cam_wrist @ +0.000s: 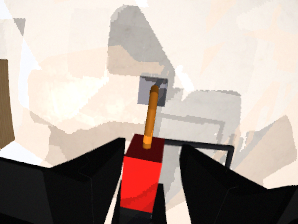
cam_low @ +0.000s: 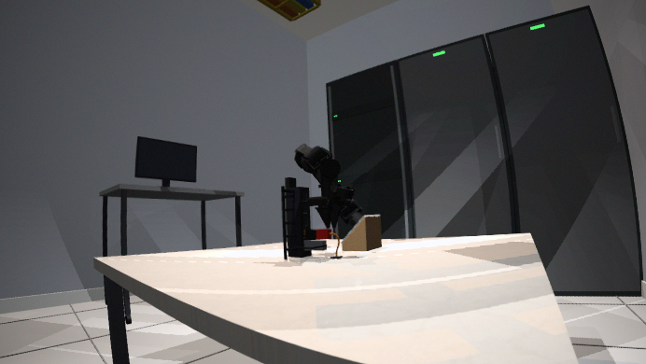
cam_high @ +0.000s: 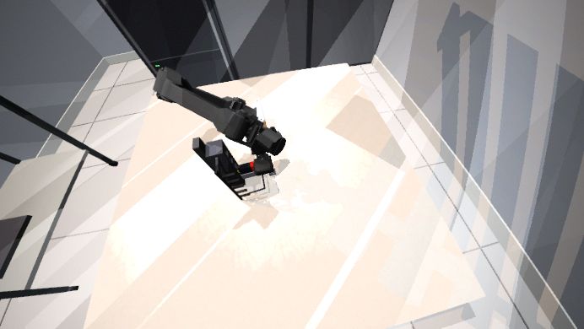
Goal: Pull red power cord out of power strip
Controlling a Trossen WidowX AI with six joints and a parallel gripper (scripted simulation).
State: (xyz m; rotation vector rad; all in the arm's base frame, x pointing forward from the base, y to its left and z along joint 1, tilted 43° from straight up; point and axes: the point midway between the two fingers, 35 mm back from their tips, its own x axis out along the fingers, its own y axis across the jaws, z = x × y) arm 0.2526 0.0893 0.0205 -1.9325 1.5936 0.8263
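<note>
My gripper tip is now 10 mm short of the red plug, 50 mm to the left of it and 10 mm above it.
</note>
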